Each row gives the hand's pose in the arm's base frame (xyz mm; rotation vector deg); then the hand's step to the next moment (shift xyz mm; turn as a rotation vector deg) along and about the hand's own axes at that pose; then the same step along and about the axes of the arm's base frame.
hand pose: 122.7 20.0 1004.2 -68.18 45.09 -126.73
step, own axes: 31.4 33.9 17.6 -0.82 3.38 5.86
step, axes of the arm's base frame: 5.0 -49.1 2.3 5.96 -3.31 -0.16
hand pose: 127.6 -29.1 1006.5 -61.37 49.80 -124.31
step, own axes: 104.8 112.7 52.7 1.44 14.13 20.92
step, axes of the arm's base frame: 11.2 -161.9 -11.1 19.39 -16.23 -0.10
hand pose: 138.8 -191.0 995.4 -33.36 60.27 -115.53
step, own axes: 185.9 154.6 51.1 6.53 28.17 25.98
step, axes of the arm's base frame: -10.6 -229.0 -92.3 25.75 -27.77 -8.76
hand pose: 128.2 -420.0 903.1 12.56 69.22 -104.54
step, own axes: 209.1 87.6 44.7 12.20 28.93 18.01
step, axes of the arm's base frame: -39.2 -167.6 -154.1 20.59 -24.76 -16.53
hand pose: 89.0 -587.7 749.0 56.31 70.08 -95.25
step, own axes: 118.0 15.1 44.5 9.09 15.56 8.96
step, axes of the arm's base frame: -32.3 -65.7 -103.8 10.27 -13.04 -11.38
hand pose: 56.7 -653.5 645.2 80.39 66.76 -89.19
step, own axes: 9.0 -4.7 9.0 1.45 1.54 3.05
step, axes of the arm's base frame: -8.6 -6.5 -8.2 0.22 -3.30 -1.68
